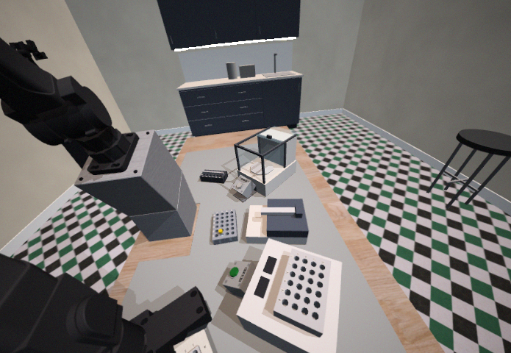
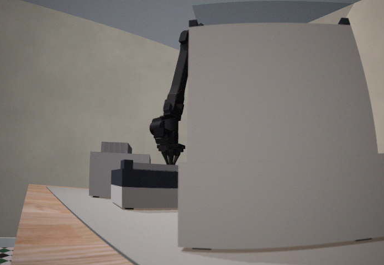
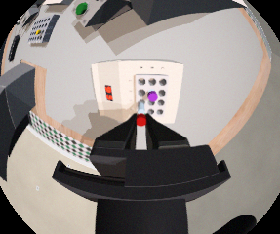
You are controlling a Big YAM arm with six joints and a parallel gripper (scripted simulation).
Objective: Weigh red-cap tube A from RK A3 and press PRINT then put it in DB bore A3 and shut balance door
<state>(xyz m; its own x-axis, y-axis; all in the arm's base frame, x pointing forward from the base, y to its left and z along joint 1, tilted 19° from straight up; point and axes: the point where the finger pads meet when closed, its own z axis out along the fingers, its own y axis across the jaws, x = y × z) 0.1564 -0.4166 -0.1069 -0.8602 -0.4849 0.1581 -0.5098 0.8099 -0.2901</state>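
The dry block is 80 mm below my hand and 10 mm to the left of it. The rest, counted from my hand: yellow-capped tube 320 mm to the left, 90 mm below, 50 mm ahead; spectrophotometer 350 mm to the left, 250 mm ahead, 50 mm below; tube rack 370 mm to the left, 100 mm below, 60 mm ahead.
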